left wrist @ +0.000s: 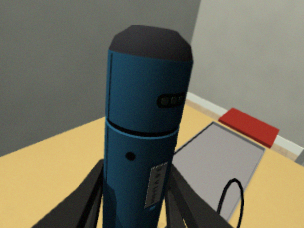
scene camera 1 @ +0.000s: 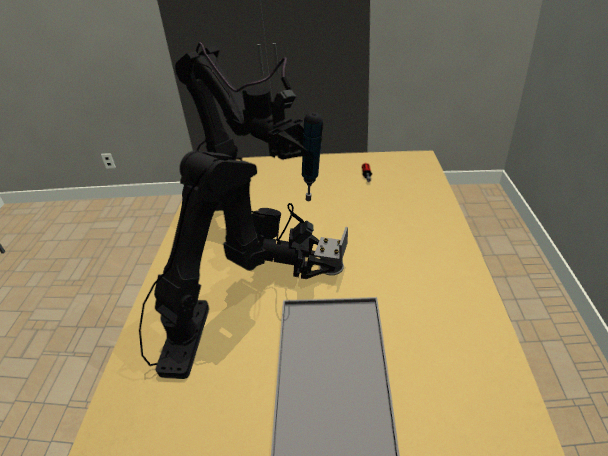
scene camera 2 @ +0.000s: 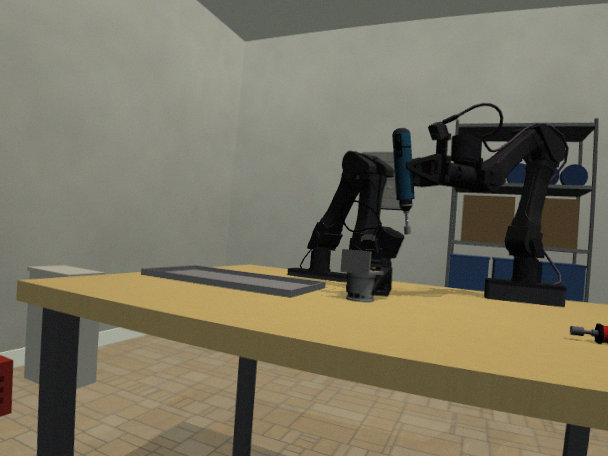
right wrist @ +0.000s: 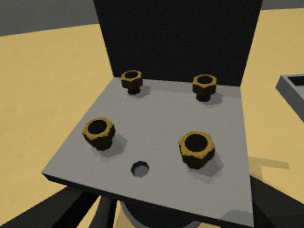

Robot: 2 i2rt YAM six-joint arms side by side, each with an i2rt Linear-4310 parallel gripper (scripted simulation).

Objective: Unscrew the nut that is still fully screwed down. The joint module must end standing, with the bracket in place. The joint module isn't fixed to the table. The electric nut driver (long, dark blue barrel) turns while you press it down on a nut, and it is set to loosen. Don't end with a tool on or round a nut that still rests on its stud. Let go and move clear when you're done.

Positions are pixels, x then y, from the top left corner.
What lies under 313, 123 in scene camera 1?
An electric nut driver.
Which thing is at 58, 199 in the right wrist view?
The right gripper.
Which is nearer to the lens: the grey tray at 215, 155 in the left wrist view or the electric nut driver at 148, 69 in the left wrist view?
The electric nut driver.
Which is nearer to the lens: the bracket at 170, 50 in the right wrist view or the nut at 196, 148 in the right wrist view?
The nut.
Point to a nut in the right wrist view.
98, 132
